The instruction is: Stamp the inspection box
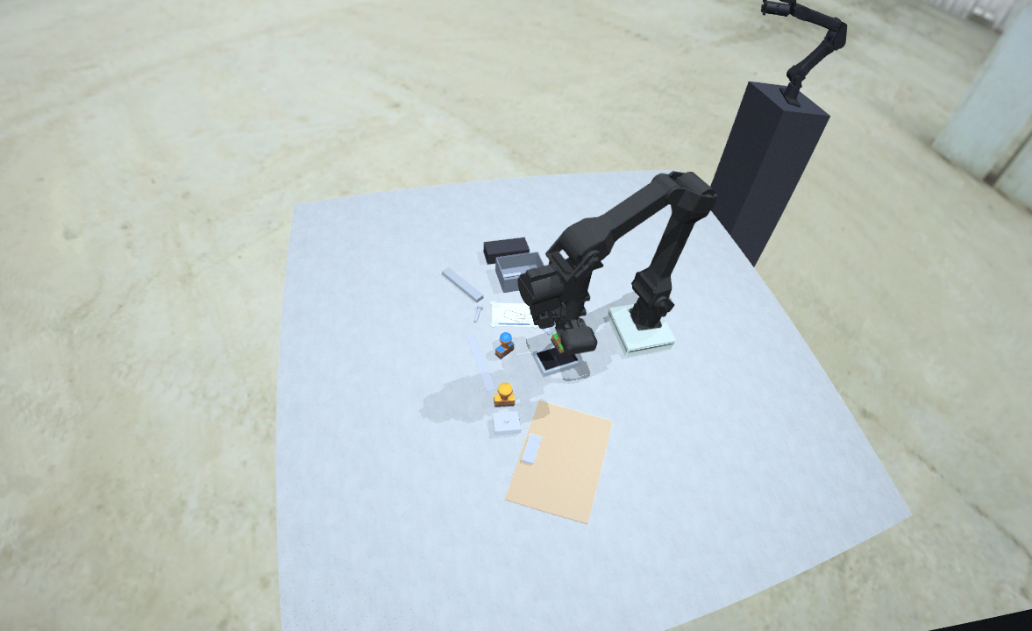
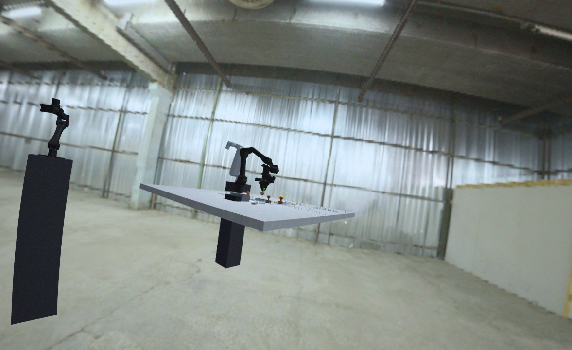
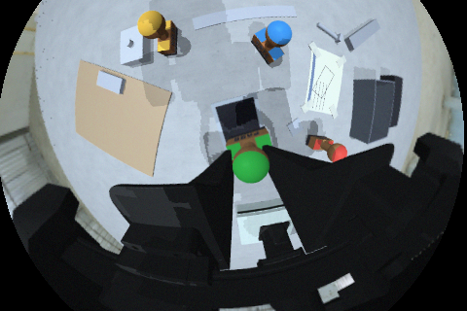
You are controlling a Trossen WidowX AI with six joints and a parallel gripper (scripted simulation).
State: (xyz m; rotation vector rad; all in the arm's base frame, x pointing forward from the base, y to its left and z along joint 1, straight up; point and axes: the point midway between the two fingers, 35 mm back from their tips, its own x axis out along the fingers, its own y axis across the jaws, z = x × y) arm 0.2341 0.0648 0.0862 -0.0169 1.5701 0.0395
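Now: gripper tip 8 cm above the ink pad. The rest, counted from my gripper tip: blue-knobbed stamp (11 cm ahead, 4 cm to the right, 6 cm below); then red-knobbed stamp (3 cm behind, 14 cm to the right, 6 cm below); then green-knobbed stamp (1 cm below).
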